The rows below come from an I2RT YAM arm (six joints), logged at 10 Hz.
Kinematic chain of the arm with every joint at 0, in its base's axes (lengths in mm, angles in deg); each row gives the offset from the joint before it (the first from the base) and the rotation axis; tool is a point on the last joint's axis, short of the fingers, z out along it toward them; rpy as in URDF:
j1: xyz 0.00 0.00 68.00 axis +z
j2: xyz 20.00 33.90 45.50 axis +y
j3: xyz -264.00 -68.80 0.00 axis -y
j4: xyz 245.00 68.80 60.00 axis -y
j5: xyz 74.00 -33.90 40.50 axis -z
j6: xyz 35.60 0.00 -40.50 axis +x
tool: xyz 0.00 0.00 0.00 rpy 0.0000 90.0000 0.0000
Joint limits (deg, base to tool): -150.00..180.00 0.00..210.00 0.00..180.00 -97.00..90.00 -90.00..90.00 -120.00..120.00
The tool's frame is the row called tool.
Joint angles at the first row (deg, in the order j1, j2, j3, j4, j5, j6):
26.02 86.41 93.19 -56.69 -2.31 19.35
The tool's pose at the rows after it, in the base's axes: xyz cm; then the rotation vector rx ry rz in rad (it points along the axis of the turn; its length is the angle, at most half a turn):
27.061 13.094 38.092 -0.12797 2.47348 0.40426
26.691 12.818 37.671 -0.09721 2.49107 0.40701
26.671 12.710 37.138 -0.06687 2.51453 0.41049
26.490 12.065 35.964 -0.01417 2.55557 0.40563
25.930 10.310 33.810 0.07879 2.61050 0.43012
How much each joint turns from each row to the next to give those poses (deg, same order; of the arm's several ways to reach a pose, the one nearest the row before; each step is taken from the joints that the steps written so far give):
-0.48 -2.25 -2.34 0.48 -0.06 1.14
-0.18 -0.94 -1.60 -0.17 -0.02 1.27
-0.19 -0.06 -1.00 -0.22 -0.20 1.27
-1.05 -0.84 -2.91 -0.13 -0.42 1.44
-3.15 -2.62 -6.53 1.07 -2.57 1.64

